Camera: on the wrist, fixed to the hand. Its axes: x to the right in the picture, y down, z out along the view.
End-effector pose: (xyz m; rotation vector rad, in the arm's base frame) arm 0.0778 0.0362 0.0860 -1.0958 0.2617 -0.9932
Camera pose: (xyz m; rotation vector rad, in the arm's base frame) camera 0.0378 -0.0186 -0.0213 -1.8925 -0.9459 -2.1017
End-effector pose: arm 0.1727 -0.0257 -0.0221 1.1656 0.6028 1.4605
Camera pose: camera 0.0461 -0.0248 -0.0132 0.2866 0.6066 -0.0568
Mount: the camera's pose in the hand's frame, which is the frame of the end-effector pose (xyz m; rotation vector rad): -0.0095 0.0626 -0.1100 -0.4462 -0.4001 -1.6119
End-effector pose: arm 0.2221 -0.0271 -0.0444 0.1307 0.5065 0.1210
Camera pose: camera 0.1547 0.0435 -0.1255 -0.6932 0.0604 -1.3396
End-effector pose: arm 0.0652 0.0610 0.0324 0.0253 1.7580 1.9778
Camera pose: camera 0.0159 -0.0478 0.0753 -0.8006 0.5193 0.9123
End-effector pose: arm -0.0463 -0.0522 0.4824 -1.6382 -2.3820 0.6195
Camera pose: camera 0.0519 -0.0163 0.5544 -0.6991 2.9776 -0.0309
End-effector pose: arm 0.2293 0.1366 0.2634 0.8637 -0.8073 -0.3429
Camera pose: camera 0.3026 0.2402 0.2654 0.8587 -0.1787 -2.0713
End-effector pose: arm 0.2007 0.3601 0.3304 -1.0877 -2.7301 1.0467
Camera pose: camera 0.2735 0.4513 0.3804 1.3968 -2.7457 0.3114
